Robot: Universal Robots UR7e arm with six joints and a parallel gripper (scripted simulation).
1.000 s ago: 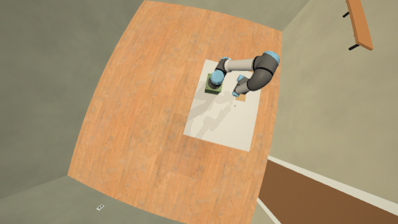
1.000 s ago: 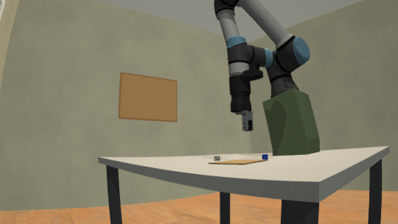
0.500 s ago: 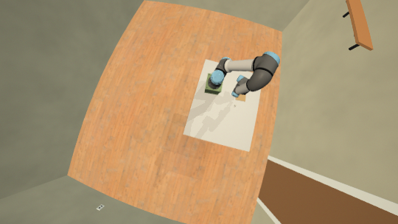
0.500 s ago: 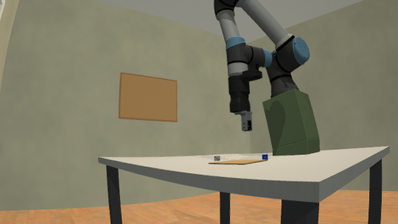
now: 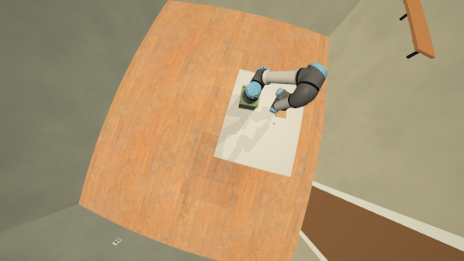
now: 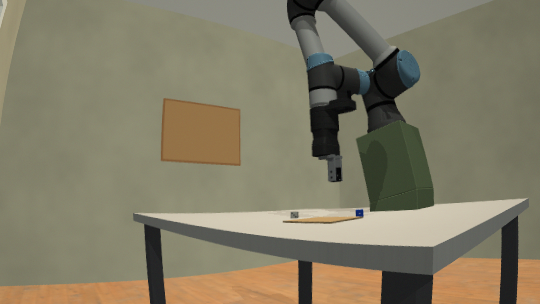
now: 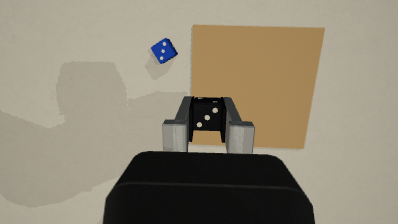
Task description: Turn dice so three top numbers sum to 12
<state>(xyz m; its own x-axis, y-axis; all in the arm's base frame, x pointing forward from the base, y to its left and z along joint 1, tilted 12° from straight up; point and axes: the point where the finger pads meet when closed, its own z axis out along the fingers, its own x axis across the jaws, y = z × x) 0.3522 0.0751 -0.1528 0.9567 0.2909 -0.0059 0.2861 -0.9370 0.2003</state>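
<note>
Right now the tan mat is 110 mm below my hand, 50 mm ahead of it and 10 mm to the left of it. Also, from my hand: blue die 100 mm below, 60 mm behind, 30 mm to the left; black die 10 mm below; white die 150 mm to the right, 100 mm below, 30 mm ahead.
</note>
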